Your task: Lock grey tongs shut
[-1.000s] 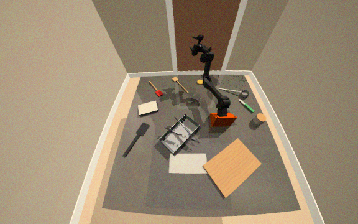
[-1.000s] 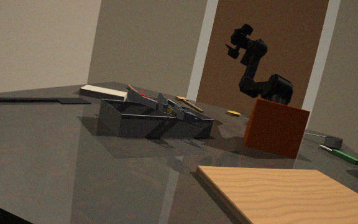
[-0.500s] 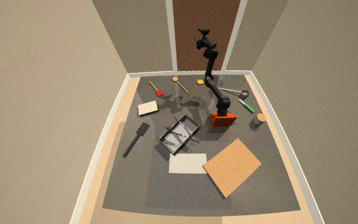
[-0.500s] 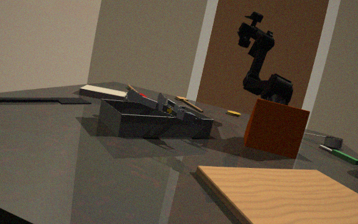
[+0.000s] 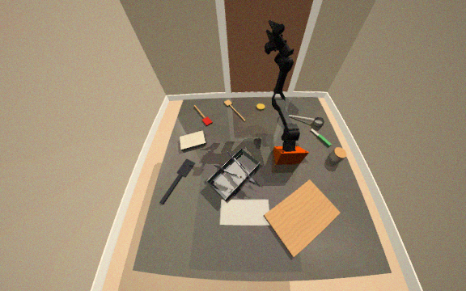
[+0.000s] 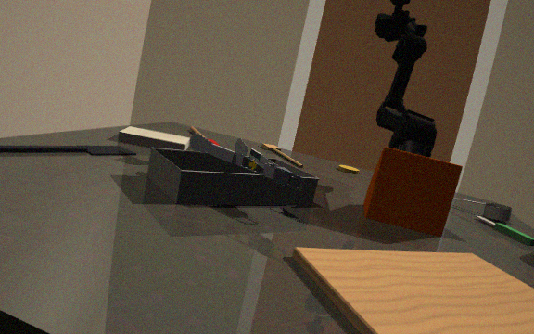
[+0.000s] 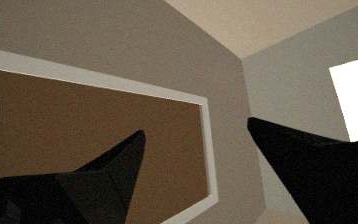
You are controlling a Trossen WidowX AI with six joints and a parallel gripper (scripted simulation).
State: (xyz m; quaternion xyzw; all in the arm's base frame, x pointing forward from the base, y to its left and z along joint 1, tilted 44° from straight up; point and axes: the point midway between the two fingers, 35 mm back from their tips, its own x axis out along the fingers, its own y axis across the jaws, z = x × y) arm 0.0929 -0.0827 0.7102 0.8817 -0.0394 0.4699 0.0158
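The yellow mark lies 200 mm ahead of my gripper tip, 710 mm to the left of it and 520 mm below it. Also, from my gripper tip: pale block (540 mm ahead, 400 mm to the left, 570 mm below); red tool (490 mm ahead, 140 mm to the left, 580 mm below); green-handled tool (410 mm behind, 410 mm to the left, 580 mm below).
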